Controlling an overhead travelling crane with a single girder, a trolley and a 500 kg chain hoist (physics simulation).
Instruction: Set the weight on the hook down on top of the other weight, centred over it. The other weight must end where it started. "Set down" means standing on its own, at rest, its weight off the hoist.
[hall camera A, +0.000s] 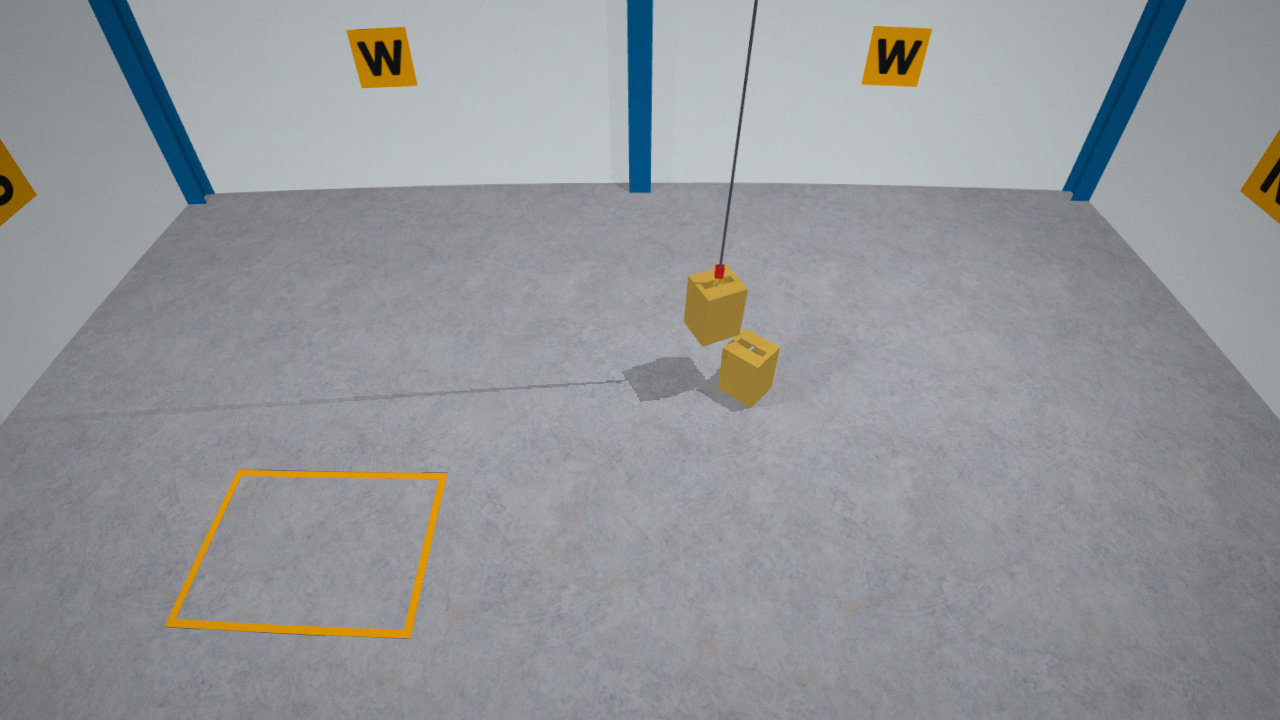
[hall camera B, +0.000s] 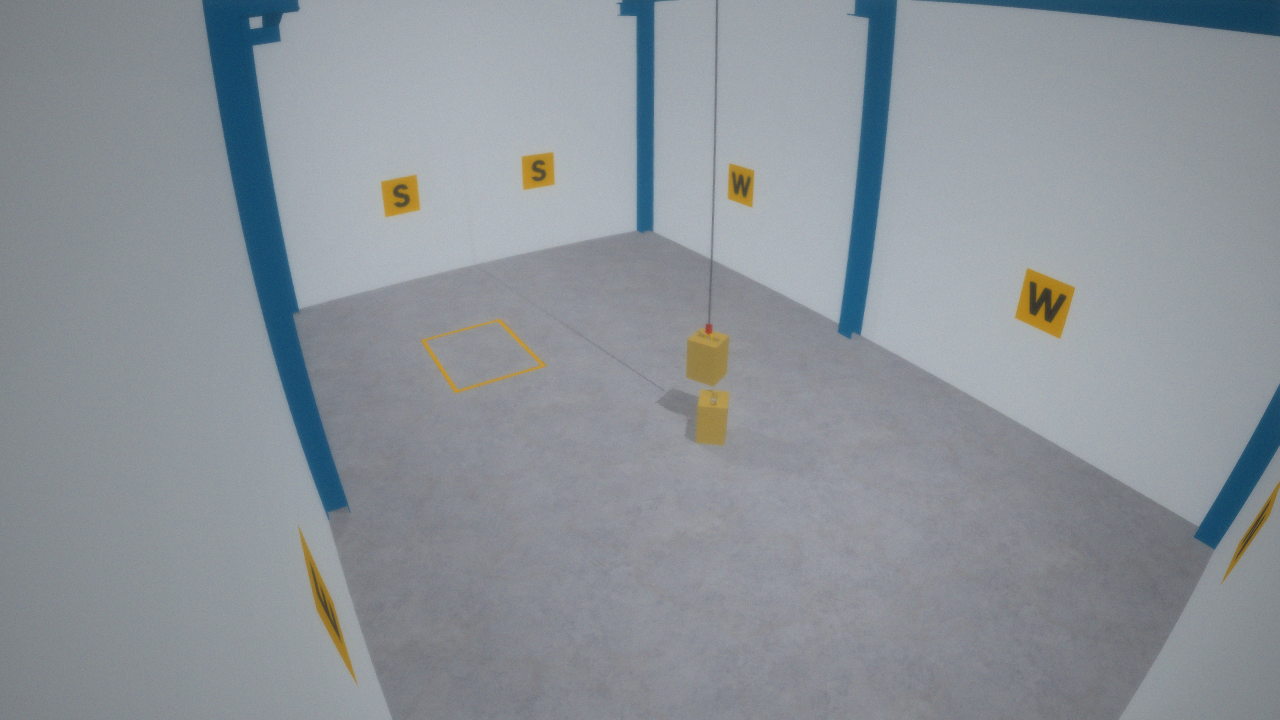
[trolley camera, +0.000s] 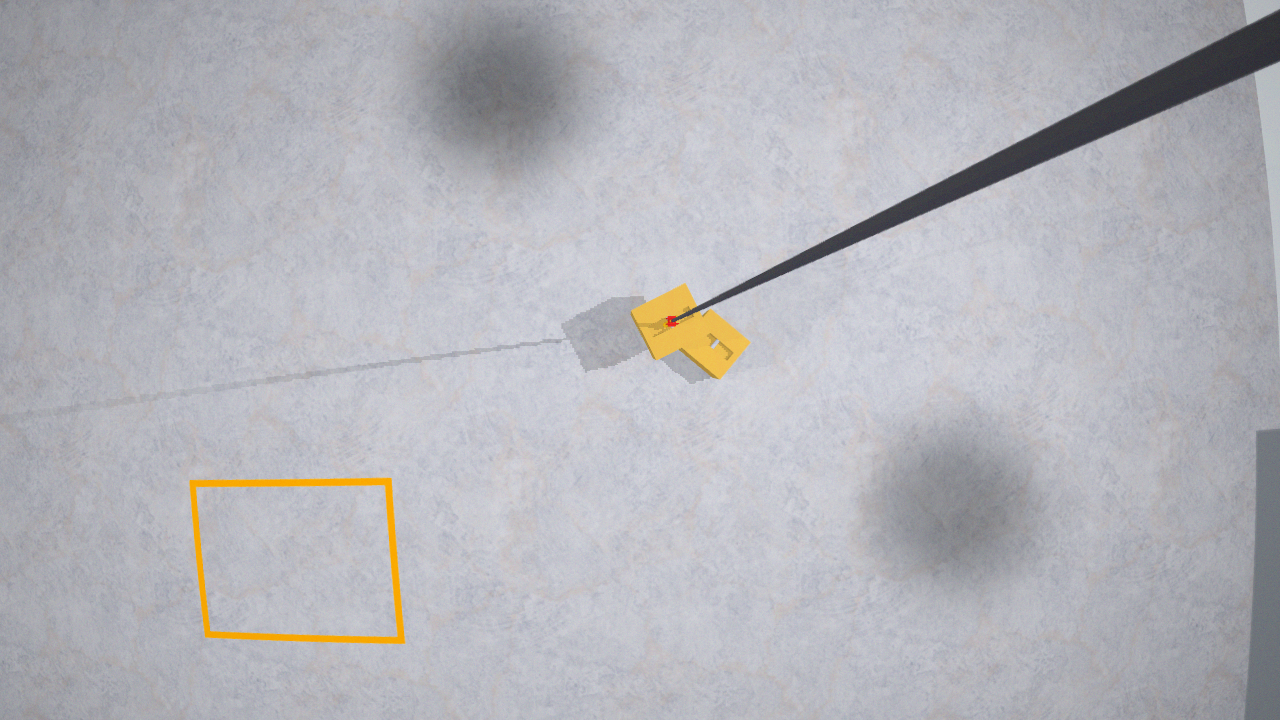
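Observation:
The yellow weight on the hook (hall camera A: 714, 313) (hall camera B: 707, 360) (trolley camera: 657, 345) hangs upright above the floor, its shadow apart from it. My gripper, the red hook (hall camera A: 719, 271) (hall camera B: 708, 328) (trolley camera: 671, 321), is shut on its top handle. The other yellow weight (hall camera A: 747, 377) (hall camera B: 711, 426) (trolley camera: 710, 360) stands upright on the floor, turned differently. In the trolley view the hanging weight is off to the upper left of it and covers its left corner. In hall camera A it is up and left of the standing one. In hall camera B it is above it, with a small gap between them.
An orange marked rectangle (hall camera A: 342, 475) (hall camera B: 439, 364) (trolley camera: 290, 483) lies on the floor, well away from the weights. The shadow of the hanging weight (hall camera A: 664, 377) (hall camera B: 680, 402) (trolley camera: 608, 334) falls on the floor to the left. Blue columns (hall camera A: 639, 98) (hall camera B: 868, 170) stand along the walls.

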